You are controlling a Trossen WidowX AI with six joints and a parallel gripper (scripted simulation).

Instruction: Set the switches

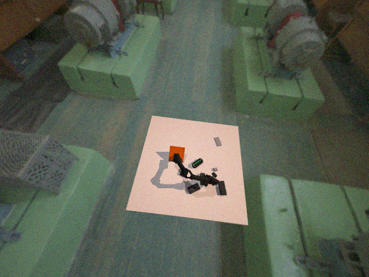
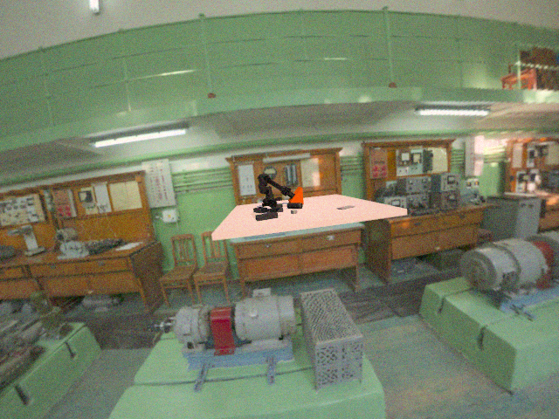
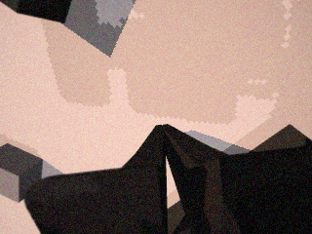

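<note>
My gripper tip is now 80 mm short of the small grey part and 140 mm to the right of it. Also, from my gripper tip: grey plate (140 mm ahead, 560 mm to the left, 10 mm below); longer block (140 mm ahead, 80 mm to the right); small dark block (320 mm behind, 80 mm to the left).
</note>
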